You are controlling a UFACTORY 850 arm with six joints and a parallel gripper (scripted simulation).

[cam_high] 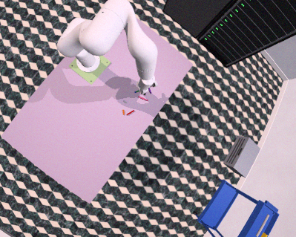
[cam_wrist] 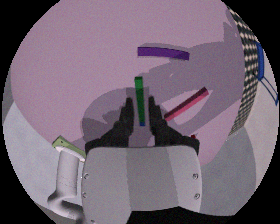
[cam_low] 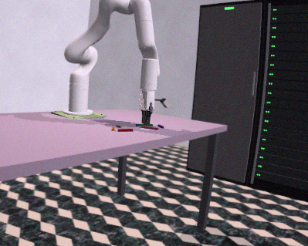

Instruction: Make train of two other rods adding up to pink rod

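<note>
The green rod is 30 mm below my hand. The rest, counted from my hand: purple rod (70 mm ahead, 40 mm to the left, 30 mm below); then small blue rod (40 mm to the right, 30 mm below, 30 mm behind); then pink rod (50 mm to the right, 50 mm ahead, 30 mm below).
</note>
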